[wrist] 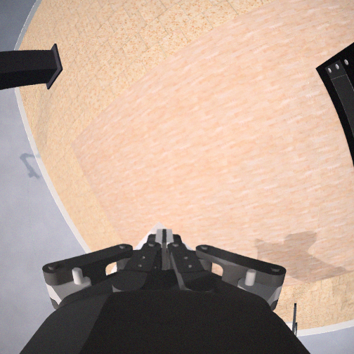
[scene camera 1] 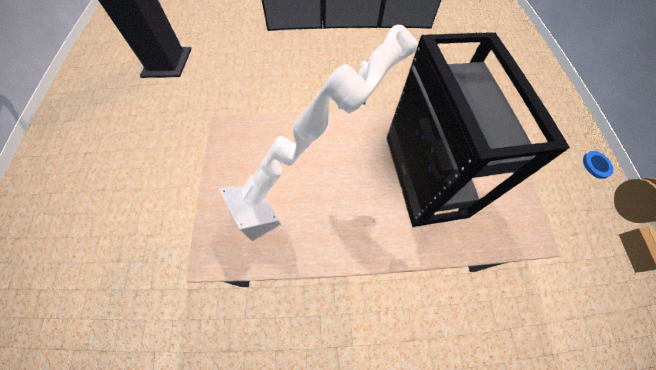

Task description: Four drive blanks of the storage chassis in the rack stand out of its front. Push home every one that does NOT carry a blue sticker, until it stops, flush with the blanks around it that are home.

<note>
In view: the gripper (wrist: 163, 238) and a black rack (scene camera 1: 461, 104).
</note>
